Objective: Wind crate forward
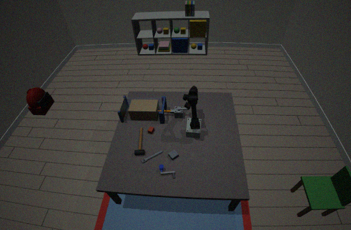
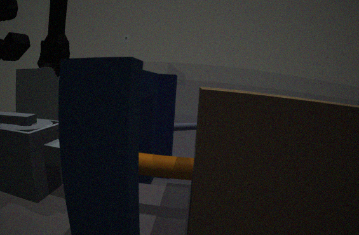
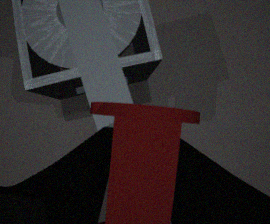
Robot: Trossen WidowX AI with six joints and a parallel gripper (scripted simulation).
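The grey winch handle is 2 cm ahead of my gripper tip, 1 cm to the left of it and 3 cm below it. Round my gripper tip: red knob (1 cm behind); then grey winch (7 cm ahead, 1 cm to the left, 10 cm below); then blue steel frame (25 cm ahead, 2 cm to the left, 2 cm below).
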